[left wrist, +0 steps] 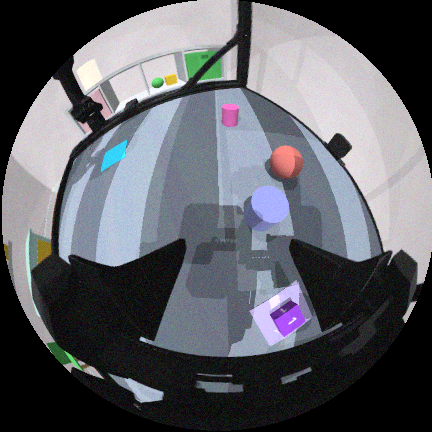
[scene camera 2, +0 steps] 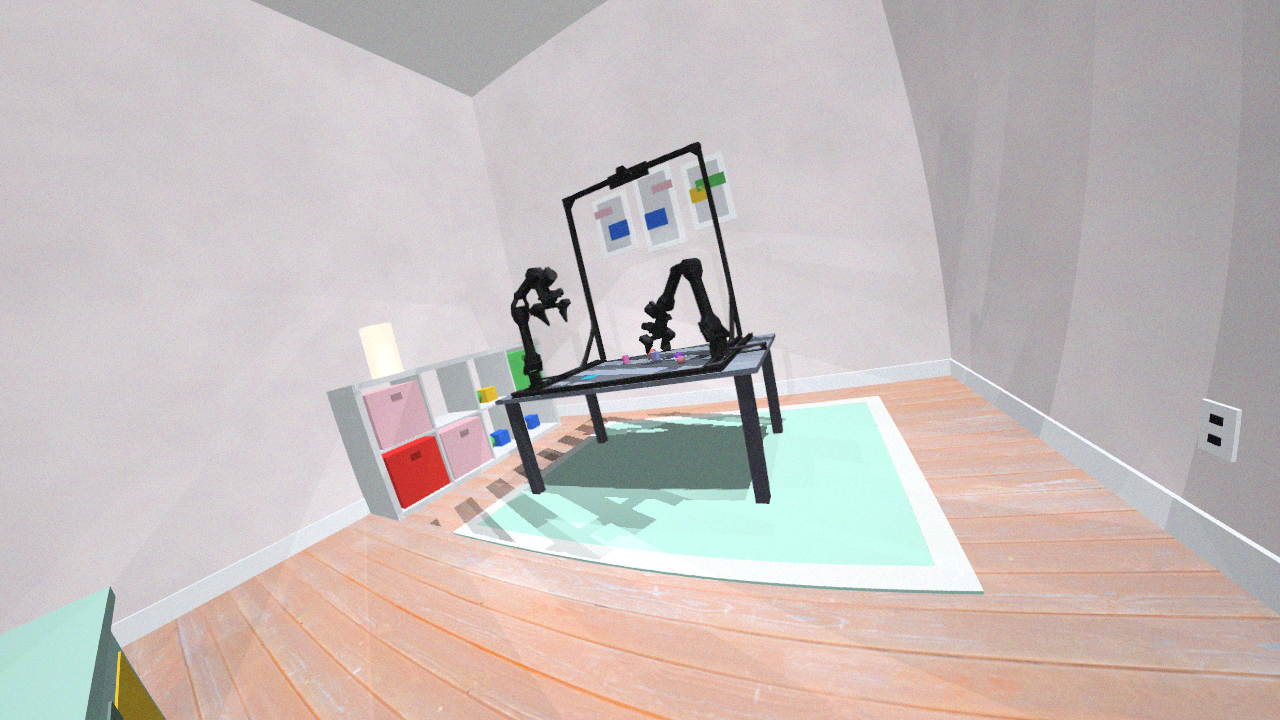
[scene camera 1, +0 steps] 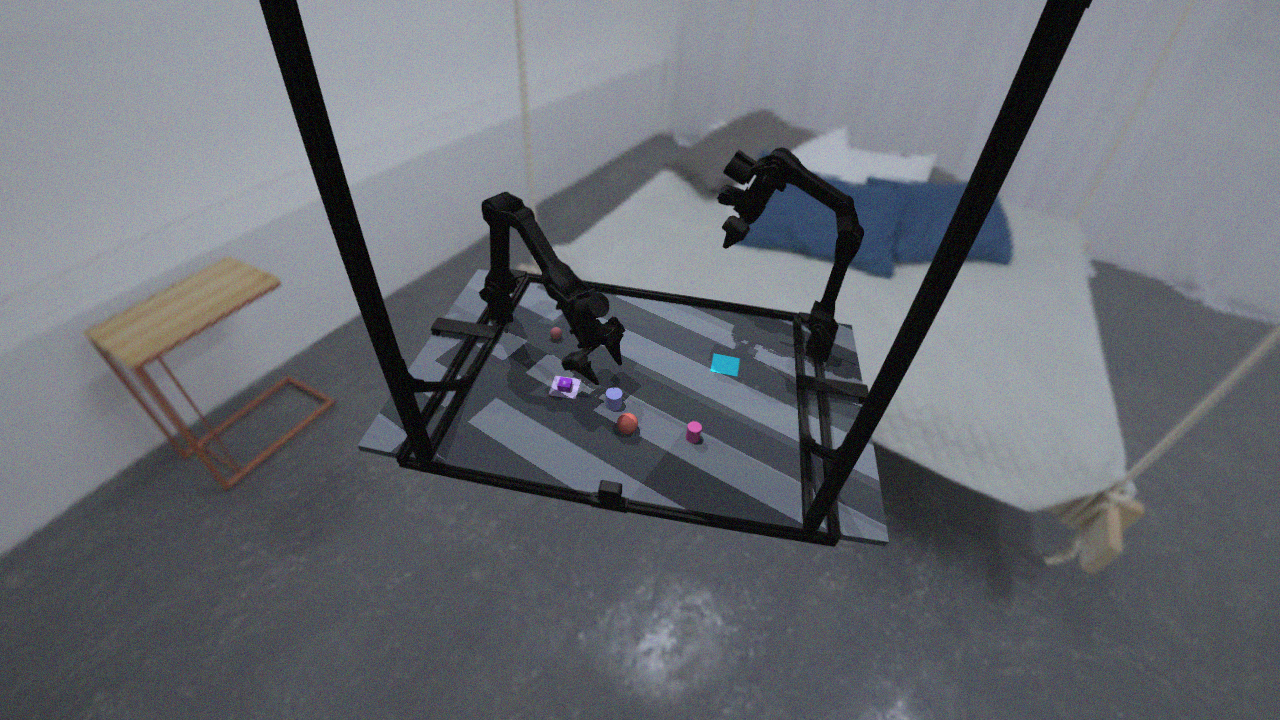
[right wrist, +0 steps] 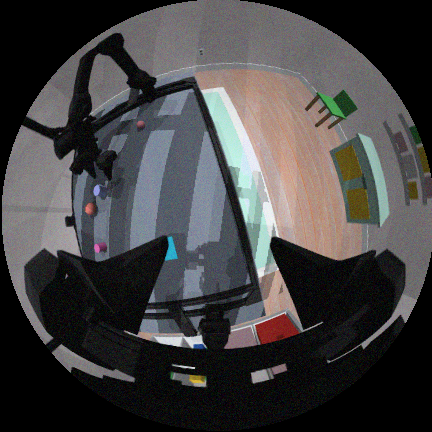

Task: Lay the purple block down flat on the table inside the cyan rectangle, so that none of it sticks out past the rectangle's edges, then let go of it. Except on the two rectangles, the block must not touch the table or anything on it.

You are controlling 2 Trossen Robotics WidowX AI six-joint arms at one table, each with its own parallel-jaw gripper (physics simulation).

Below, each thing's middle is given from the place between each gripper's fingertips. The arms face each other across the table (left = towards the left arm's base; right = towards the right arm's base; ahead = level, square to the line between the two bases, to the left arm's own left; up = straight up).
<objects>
The lavender cylinder [left wrist: 268, 205] lies 380 mm behind my right hand, 260 mm below it and 250 mm to the left of it. Also, from my right hand: lilac rectangle [left wrist: 260, 313] (380 mm to the left, 350 mm behind, 280 mm below); orange-red ball [left wrist: 285, 161] (460 mm behind, 260 mm below, 200 mm to the left); purple block [left wrist: 287, 317] (380 mm to the left, 350 mm behind, 270 mm below).
Right now the purple block is 2 cm behind my left hand, 11 cm to the left of it and 4 cm below it. The rest, counted from my left hand: lilac rectangle: 2 cm behind, 11 cm to the left, 5 cm below; then orange-red ball: 13 cm behind, 7 cm to the right, 3 cm below; then lavender cylinder: 5 cm behind, 2 cm to the right, 3 cm below.
</objects>
